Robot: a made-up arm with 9 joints.
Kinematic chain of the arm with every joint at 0, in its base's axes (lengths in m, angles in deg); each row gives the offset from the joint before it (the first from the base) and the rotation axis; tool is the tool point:
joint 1: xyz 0 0 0.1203 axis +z
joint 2: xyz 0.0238 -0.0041 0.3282 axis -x
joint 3: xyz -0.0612 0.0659 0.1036 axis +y
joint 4: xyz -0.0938 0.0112 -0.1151 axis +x
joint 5: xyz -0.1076 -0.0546 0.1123 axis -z
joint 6: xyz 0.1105 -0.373 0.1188 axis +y
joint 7: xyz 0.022 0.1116 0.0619 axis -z
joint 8: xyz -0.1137 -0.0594 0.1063 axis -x
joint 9: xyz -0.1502 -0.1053 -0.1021 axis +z
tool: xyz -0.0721 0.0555 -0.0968
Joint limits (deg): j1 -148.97..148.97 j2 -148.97..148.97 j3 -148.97..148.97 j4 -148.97..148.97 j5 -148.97..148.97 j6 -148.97..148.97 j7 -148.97..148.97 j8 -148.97..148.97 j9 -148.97..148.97
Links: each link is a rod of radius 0.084 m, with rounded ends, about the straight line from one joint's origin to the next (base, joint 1, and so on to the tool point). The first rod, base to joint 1, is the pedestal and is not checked.
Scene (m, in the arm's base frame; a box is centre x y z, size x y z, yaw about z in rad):
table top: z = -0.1
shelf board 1: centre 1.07 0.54 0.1 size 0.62 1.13 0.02 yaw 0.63
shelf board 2: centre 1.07 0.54 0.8 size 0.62 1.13 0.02 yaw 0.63
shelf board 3: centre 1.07 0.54 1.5 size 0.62 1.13 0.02 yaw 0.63
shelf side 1: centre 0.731 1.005 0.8 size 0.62 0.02 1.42 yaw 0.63
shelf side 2: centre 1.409 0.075 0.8 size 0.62 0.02 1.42 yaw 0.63
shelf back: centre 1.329 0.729 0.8 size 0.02 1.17 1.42 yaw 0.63
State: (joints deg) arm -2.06 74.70 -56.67 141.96 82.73 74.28 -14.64 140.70 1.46
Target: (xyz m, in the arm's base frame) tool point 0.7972 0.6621 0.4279
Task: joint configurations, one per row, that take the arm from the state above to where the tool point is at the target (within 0.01 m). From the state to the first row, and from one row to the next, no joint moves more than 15 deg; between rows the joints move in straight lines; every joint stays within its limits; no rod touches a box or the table.
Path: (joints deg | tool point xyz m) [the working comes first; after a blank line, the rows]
Joints at the target: 31.84 69.23 -115.14 133.87 62.28 75.35 -12.33 142.99 8.70
Straight joint move there: clear.

1: 6.41 73.33 -71.29 139.94 77.62 74.55 -14.06 141.27 3.27 | 0.7060 -0.6137 0.1344
2: 14.89 71.97 -85.90 137.92 72.50 74.82 -13.48 141.84 5.08 | 0.9417 -0.2145 0.1996
3: 23.36 70.60 -100.52 135.90 67.39 75.08 -12.91 142.42 6.89 | 0.9739 0.2437 0.2999
4: 31.84 69.23 -115.14 133.87 62.28 75.35 -12.33 142.99 8.70 | 0.7972 0.6621 0.4280

